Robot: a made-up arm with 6 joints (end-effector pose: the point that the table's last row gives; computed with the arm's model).
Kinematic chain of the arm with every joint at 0, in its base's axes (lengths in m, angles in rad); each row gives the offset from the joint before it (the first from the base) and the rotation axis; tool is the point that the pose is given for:
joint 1: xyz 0 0 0.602 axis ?
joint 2: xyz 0.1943 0 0 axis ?
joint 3: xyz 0 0 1.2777 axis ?
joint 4: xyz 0 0 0.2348 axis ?
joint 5: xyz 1.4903 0 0 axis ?
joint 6: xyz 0.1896 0 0 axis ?
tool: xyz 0 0 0
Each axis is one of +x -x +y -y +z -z.
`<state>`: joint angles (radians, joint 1 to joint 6).
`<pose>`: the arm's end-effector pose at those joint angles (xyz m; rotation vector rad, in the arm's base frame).
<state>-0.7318 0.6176 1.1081 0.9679 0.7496 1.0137</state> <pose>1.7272 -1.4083 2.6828 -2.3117 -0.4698 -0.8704</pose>
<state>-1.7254 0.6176 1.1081 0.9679 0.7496 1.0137</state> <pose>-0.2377 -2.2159 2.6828 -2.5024 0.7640 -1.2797</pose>
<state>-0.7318 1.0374 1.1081 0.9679 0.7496 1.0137</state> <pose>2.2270 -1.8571 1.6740 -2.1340 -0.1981 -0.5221</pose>
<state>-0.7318 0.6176 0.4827 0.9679 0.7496 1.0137</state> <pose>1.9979 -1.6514 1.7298 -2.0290 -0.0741 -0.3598</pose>
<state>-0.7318 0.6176 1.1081 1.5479 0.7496 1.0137</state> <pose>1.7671 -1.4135 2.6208 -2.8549 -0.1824 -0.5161</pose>
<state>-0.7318 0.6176 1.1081 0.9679 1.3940 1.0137</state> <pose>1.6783 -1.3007 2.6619 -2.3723 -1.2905 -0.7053</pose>
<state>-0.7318 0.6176 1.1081 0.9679 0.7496 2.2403</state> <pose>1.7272 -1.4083 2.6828 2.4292 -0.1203 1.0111</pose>
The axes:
joint 1: +z
joint 2: +y
joint 3: -y
joint 4: -x
joint 5: -y
joint 6: -x

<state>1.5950 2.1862 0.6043 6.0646 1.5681 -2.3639</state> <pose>0.0014 1.6414 -1.6310 1.8941 1.5664 0.6290</pose>
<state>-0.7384 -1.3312 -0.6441 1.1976 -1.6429 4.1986</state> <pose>-0.1263 -0.1231 1.9701 1.0394 -1.1257 -1.9856</pose>
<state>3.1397 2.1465 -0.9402 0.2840 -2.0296 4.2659</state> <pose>0.1343 0.0474 -0.2423 -0.8805 -1.9119 -0.8444</pose>
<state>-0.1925 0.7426 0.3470 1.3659 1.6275 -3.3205</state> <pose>2.5176 -0.3019 1.2253 1.8784 1.3358 0.9757</pose>
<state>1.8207 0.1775 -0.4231 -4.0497 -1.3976 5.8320</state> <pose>-0.3208 1.8522 1.2874 -1.5951 -0.9848 0.1627</pose>
